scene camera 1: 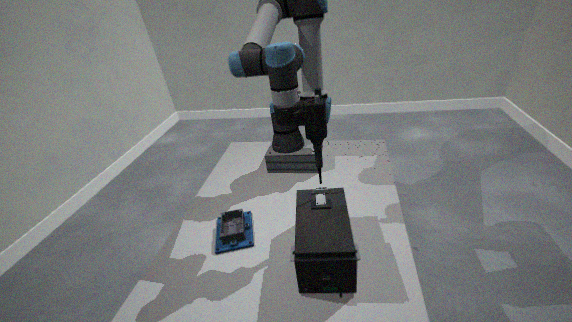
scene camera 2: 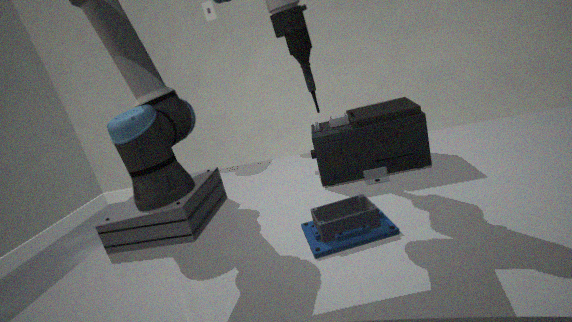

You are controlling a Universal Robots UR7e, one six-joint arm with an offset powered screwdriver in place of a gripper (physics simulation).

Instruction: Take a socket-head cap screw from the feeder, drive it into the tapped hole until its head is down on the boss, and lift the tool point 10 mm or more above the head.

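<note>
My screwdriver [scene camera 1: 320, 183] [scene camera 2: 318, 111] points down, its thin bit a short way above the near-base end of the black feeder [scene camera 1: 325, 225] [scene camera 2: 375, 147]. A gap shows between tip and feeder in both views. Small light metal parts [scene camera 1: 321, 188] [scene camera 2: 320, 126] sit at that end of the feeder. I see no screw on the tip, but it is too small and grainy to be sure. A grey open-topped box [scene camera 1: 231, 236] [scene camera 2: 352, 222] stands on a blue plate [scene camera 1: 235, 247] [scene camera 2: 330, 246] beside the feeder. Its boss and tapped hole are too small to make out.
The arm's grey block base [scene camera 1: 290, 162] [scene camera 2: 145, 235] stands behind the feeder in the scene camera 1 view. A white plate [scene camera 1: 320, 199] [scene camera 2: 339, 120] lies on the feeder top. A light bracket [scene camera 2: 376, 175] sits at the feeder's lower side. Arm shadows cross the pale surface.
</note>
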